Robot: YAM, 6 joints.
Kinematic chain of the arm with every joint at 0, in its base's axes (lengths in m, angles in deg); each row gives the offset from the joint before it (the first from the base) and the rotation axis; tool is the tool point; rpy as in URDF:
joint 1: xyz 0 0 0.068 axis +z
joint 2: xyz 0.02 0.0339 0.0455 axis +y
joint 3: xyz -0.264 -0.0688 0 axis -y
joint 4: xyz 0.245 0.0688 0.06 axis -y
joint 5: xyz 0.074 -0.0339 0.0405 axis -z
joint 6: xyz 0.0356 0 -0.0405 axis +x
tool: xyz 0 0 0 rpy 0 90 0
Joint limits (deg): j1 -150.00..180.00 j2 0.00..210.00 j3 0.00..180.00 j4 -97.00..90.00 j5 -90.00..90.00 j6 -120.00..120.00
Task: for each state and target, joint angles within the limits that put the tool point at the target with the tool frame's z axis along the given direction. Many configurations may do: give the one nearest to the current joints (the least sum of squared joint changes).
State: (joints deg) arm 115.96 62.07 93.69 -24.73 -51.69 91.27
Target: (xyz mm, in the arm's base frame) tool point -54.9 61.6 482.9 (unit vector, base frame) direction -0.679 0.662 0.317
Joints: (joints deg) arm 128.94 35.23 67.72 -13.89 -6.44 91.27
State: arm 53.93 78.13 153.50 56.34 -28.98 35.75
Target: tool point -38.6 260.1 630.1 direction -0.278 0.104 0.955
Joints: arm 96.39 94.82 116.50 60.32 -15.35 35.75
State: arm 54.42 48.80 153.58 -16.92 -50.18 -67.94
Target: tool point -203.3 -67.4 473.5 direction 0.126 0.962 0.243
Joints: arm 26.07 17.05 108.54 -67.09 -53.96 -67.94
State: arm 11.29 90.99 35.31 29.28 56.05 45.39
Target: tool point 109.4 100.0 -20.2 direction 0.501 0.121 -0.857
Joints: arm 46.26 132.47 5.54 63.77 16.16 45.39
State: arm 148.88 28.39 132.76 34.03 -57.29 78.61
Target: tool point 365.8 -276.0 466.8 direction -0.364 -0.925 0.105
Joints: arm 147.31 31.17 152.66 29.99 -77.29 78.61
